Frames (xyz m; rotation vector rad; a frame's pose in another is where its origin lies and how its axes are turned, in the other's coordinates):
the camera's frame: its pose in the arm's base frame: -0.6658 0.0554 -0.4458 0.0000 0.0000 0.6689
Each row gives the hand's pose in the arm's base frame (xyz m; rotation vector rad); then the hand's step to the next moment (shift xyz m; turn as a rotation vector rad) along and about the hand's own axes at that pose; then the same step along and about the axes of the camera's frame.
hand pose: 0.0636 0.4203 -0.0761 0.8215 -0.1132 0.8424
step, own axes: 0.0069 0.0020 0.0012 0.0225 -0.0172 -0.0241
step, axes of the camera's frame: 0.0054 0.0011 0.0048 0.0321 0.0050 -0.0182
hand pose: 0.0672 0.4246 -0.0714 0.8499 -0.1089 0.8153
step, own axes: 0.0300 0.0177 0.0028 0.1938 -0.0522 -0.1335
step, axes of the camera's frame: 0.0216 0.0119 0.0248 0.2285 0.0612 -0.0464
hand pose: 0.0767 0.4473 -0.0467 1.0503 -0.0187 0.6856
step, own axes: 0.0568 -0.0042 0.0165 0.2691 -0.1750 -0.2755
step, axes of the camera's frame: 0.0500 -0.0211 0.0239 0.3634 0.0999 -0.1920
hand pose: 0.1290 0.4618 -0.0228 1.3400 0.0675 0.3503
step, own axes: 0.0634 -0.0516 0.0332 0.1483 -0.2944 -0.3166
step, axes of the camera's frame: 0.0480 -0.0667 -0.0321 0.2743 0.1473 -0.3346
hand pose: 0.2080 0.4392 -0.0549 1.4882 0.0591 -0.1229
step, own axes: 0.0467 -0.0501 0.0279 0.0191 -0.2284 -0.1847
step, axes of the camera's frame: 0.0099 -0.0510 -0.0527 0.1014 0.1306 -0.2435
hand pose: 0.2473 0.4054 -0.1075 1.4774 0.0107 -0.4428
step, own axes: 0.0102 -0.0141 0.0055 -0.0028 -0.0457 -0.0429
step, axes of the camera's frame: -0.0023 -0.0091 -0.0157 0.0214 0.0349 -0.0476
